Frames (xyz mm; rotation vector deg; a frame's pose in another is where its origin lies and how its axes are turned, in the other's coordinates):
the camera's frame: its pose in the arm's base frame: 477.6 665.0 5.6 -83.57 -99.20 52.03
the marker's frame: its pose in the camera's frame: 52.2 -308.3 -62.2 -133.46 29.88 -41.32
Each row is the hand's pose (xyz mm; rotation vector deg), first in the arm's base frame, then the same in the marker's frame.
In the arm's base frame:
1: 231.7 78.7 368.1 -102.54 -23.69 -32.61
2: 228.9 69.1 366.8 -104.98 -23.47 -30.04
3: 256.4 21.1 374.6 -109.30 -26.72 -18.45
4: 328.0 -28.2 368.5 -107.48 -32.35 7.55
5: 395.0 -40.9 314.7 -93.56 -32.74 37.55
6: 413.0 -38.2 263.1 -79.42 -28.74 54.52
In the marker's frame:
1: -292.4 157.0 -526.7 43.20 -8.00 116.68
2: -297.3 157.2 -535.5 44.61 -11.48 116.98
3: -345.5 181.1 -550.6 54.78 -19.80 116.19
4: -428.7 202.2 -535.5 80.12 -28.53 115.72
5: -499.2 169.2 -497.0 113.12 -30.49 117.77
6: -525.7 123.8 -481.9 -130.31 25.93 -116.41

